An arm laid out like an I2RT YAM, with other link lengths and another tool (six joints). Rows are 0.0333 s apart.
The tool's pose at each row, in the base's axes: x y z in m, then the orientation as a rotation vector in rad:
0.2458 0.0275 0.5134 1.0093 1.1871 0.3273
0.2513 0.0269 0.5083 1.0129 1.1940 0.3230
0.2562 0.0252 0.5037 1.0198 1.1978 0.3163
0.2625 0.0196 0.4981 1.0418 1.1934 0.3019
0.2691 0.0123 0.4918 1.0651 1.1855 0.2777
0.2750 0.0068 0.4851 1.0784 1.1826 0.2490
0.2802 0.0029 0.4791 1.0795 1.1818 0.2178
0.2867 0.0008 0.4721 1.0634 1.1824 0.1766
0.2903 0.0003 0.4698 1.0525 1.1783 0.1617
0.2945 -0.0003 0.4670 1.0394 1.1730 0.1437
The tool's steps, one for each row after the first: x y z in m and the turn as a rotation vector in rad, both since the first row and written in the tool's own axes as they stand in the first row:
0.0048 -0.0028 0.0050 0.0068 0.0039 -0.0033
0.0084 -0.0060 0.0100 0.0162 0.0043 -0.0053
0.0104 -0.0118 0.0181 0.0382 -0.0049 -0.0014
0.0118 -0.0189 0.0273 0.0644 -0.0213 -0.0018
0.0144 -0.0256 0.0349 0.0865 -0.0359 -0.0121
0.0175 -0.0310 0.0412 0.1010 -0.0505 -0.0312
0.0228 -0.0359 0.0478 0.1073 -0.0692 -0.0662
0.0253 -0.0370 0.0511 0.1044 -0.0798 -0.0802
0.0282 -0.0384 0.0550 0.1009 -0.0929 -0.0969

